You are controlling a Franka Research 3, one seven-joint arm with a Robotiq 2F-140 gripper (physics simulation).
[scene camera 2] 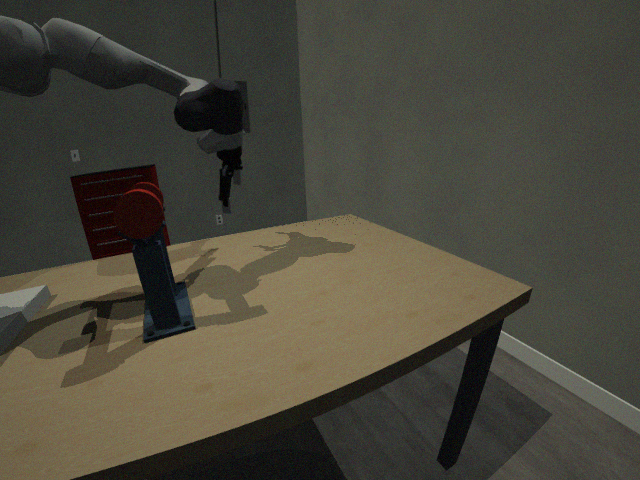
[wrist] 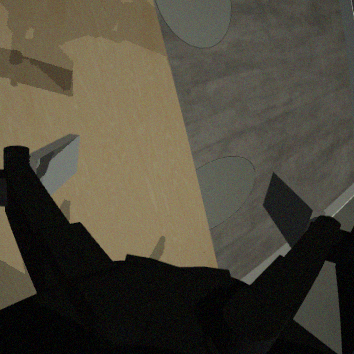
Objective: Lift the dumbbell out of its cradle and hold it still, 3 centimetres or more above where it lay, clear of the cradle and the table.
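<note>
The dumbbell shows as two round red heads, one behind the other, on top of the cradle; its handle is mostly hidden. The cradle is a dark blue upright stand on a flat base plate on the table. My gripper is open, fingers spread wide with nothing between them. In the scene view it hangs pointing down, to the right of the dumbbell and apart from it, above the table's level. Neither dumbbell nor cradle can be made out in the wrist view.
The wooden table has an edge running below the gripper in the wrist view, with floor beyond. A pale grey block lies at the left. A red drawer cabinet stands behind the table.
</note>
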